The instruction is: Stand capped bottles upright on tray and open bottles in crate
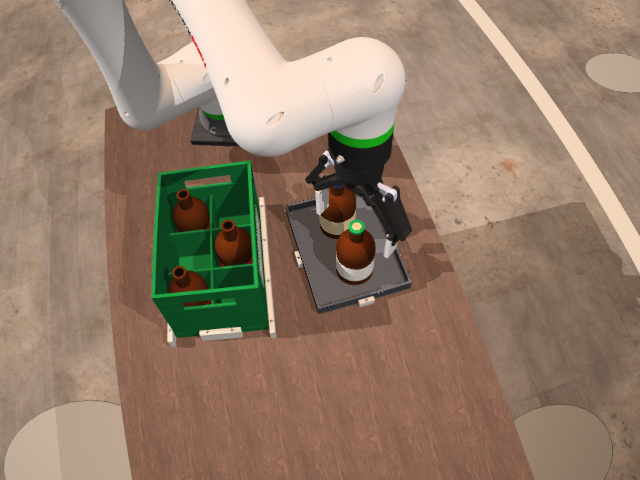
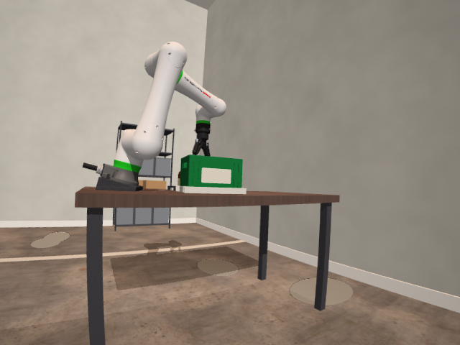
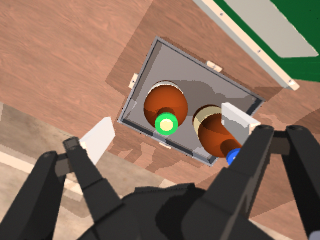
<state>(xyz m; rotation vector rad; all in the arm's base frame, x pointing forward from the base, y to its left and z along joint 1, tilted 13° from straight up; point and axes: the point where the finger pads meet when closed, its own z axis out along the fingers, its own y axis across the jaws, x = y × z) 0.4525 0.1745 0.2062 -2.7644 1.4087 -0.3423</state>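
The capped brown bottle is 8 cm below my hand. From my hand the other things lie so: green crate 26 cm to the right, 8 cm below, 8 cm behind; grey tray 15 cm below, 6 cm behind.
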